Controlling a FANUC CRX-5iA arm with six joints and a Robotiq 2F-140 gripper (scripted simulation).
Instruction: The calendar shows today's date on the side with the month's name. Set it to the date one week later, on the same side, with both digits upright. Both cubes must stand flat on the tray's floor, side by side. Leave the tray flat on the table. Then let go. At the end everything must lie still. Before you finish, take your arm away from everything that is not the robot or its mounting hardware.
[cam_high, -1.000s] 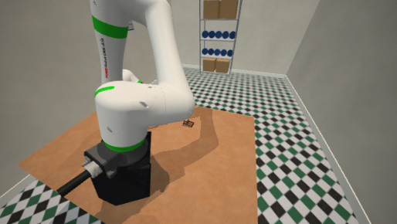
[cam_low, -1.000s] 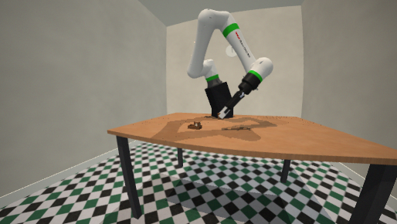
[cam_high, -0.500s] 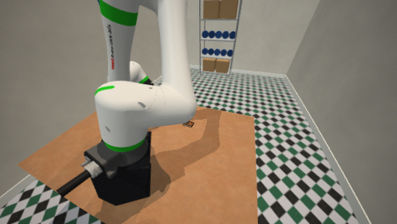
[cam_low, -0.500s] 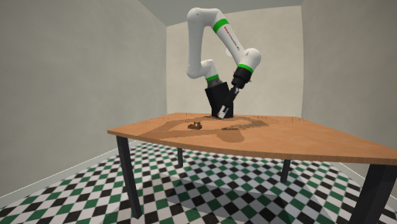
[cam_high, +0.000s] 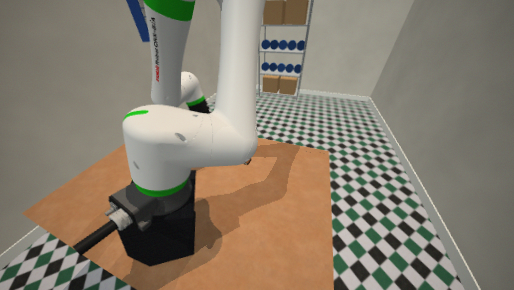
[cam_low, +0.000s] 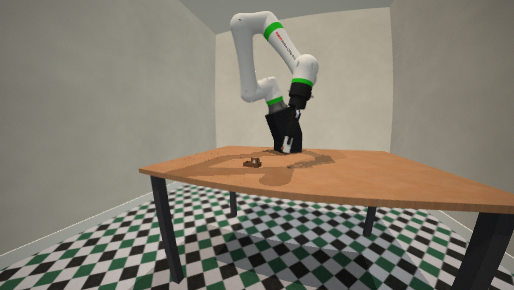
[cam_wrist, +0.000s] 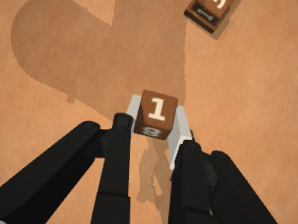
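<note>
The brown cube is 30 mm below my hand and 10 mm to the right of it. The rest, counted from my hand: brown calendar tray 160 mm to the right, 100 mm below, 10 mm ahead.
</note>
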